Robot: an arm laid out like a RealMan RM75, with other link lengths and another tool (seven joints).
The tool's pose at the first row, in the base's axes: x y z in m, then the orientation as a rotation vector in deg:
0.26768, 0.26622, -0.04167, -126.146, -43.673, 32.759
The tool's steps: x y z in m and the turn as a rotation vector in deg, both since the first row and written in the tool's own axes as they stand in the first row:
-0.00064, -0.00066, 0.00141, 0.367, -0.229, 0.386
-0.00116, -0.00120, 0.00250, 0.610, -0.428, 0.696
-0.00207, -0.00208, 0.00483, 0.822, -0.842, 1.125
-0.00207, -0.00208, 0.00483, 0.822, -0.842, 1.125
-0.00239, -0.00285, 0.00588, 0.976, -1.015, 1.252
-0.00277, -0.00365, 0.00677, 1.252, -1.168, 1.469
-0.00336, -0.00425, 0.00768, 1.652, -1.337, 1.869
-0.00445, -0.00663, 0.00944, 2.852, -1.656, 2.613
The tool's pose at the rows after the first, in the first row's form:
0.26615, 0.26685, -0.04197, -125.971, -43.221, 33.309
0.26494, 0.26734, -0.04217, -125.874, -42.888, 33.753
0.26259, 0.26837, -0.04285, -125.833, -42.553, 34.493
0.26259, 0.26837, -0.04285, -125.833, -42.553, 34.493
0.26146, 0.26910, -0.04288, -125.729, -42.440, 34.792
0.26038, 0.26973, -0.04279, -125.559, -42.167, 35.144
0.25921, 0.27012, -0.04282, -125.359, -41.653, 35.636
0.25655, 0.27159, -0.04197, -124.558, -40.500, 36.662

